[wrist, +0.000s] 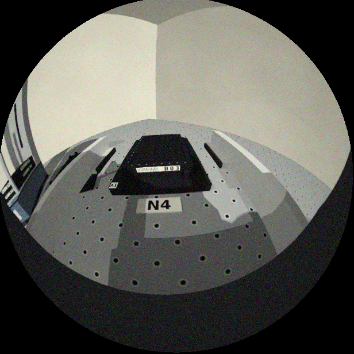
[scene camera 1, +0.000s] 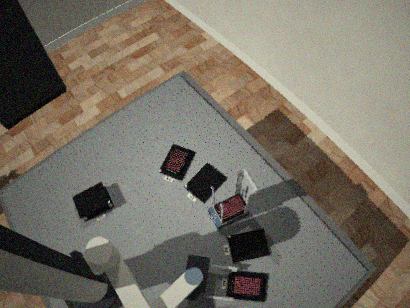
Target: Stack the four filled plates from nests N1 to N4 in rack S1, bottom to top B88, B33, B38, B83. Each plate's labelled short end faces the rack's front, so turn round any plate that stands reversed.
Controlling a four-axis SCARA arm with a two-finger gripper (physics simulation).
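Frame: origin at the arm's base, x down, y back, z left, level; centimetres.
Seen in the pictures: gripper, fingertip midpoint: [scene camera 1: 235, 284]; arm's base, origin of the base link: [scene camera 1: 93, 286].
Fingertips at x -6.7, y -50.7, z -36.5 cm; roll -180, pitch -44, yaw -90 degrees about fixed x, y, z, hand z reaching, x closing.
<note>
Offsets run from my fingertips to a thing's middle. "pt": to the spot under its first point. Level surfaces: height alone.
A red-welled plate {dx +3.5, dy -3.7, dz -3.5 cm} [scene camera 1: 247, 286] [wrist: 160, 150] sits in nest N4; in the wrist view its labelled short end reads B83 and faces my gripper. My gripper [scene camera 1: 234, 284] [wrist: 157, 138] is open, with one finger at each side of this plate and gaps between. Rack S1 {pt dx +0.1, dy -13.0, dz +26.8 cm} [scene camera 1: 218, 217] [wrist: 35, 186] has a blue front; a red-welled plate {dx -1.7, dy -19.6, dz +26.7 cm} [scene camera 1: 231, 207] is on top in it. Another red-welled plate {dx +3.5, dy -15.4, dz +62.5 cm} [scene camera 1: 177, 161] sits in the far nest. The nest {dx +4.3, dy -19.6, dz +45.3 cm} [scene camera 1: 206, 182] left of the rack and the nest {dx +4.3, dy -15.7, dz +9.8 cm} [scene camera 1: 248, 245] between rack and N4 look black, without red wells.
A raised black block {dx +1.9, dy +29.2, dz +69.2 cm} [scene camera 1: 93, 201] stands at the left of the grey table {dx +5.5 cm} [scene camera 1: 140, 125]. The rack's upright back panel {pt dx -16.8, dy -26.2, dz +27.1 cm} [scene camera 1: 245, 184] and thin front posts stand up near the nests. The arm [scene camera 1: 122, 280] reaches in from the lower left.
</note>
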